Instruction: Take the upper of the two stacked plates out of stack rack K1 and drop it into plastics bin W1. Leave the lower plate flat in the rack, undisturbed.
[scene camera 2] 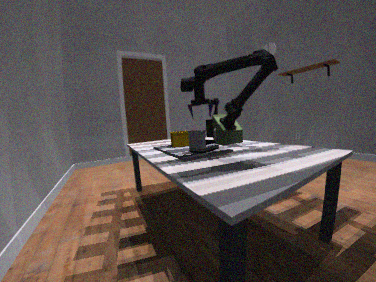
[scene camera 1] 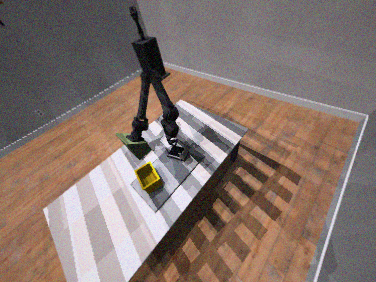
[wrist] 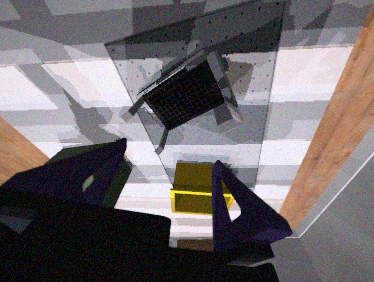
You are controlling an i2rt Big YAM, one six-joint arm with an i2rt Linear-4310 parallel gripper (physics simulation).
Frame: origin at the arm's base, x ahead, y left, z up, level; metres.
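Seen in the pictures: gripper, fingertip midpoint: (scene camera 2: 201, 118) (scene camera 1: 173, 141) (wrist: 173, 153); arm's base at its link origin: (scene camera 2: 227, 124) (scene camera 1: 135, 138).
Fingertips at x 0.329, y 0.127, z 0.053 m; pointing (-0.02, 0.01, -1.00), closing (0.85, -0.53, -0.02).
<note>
Pixels of each thing's top centre, then the offset from my fingertips to it. Level surfaces: height alone.
- Stack rack K1 at its top centre: (wrist: 175, 120) (scene camera 2: 203, 129) (scene camera 1: 175, 145) 0.064 m down, 0.003 m back, 0.005 m left
- black gridded plate at its top centre: (wrist: 183, 100) (scene camera 1: 177, 150) 0.132 m down, 0.003 m ahead, 0.006 m left
- Yellow bin W1 at its top centre: (wrist: 200, 204) (scene camera 2: 182, 131) (scene camera 1: 146, 174) 0.084 m down, 0.026 m back, 0.280 m right
- striped table at its surface level: 0.197 m down
Stack rack K1 (scene camera 1: 184, 156) (scene camera 2: 197, 141) (wrist: 215, 66) has grey walls and stands on a dark perforated board (scene camera 1: 157, 203) (wrist: 262, 65). A black gridded plate (scene camera 1: 176, 150) (wrist: 185, 95) lies in the rack, seen from above in the wrist view; whether a second plate lies beneath cannot be made out. Yellow bin W1 (scene camera 1: 154, 186) (scene camera 2: 179, 138) (wrist: 192, 175) stands open-topped on the same board, beside the rack. My gripper (scene camera 2: 202, 116) (wrist: 173, 153) is open and empty, high above the board. In scene camera 1 its fingers are small and blurred near the rack.
The green arm base (scene camera 1: 137, 148) (scene camera 2: 229, 137) stands on the striped table (scene camera 1: 95, 215) (scene camera 2: 260, 187), on the side of the board away from the near table edge. A tall dark box-shaped object (scene camera 1: 149, 54) appears behind the arm. A wall shelf (scene camera 2: 312, 68) is at the right.
</note>
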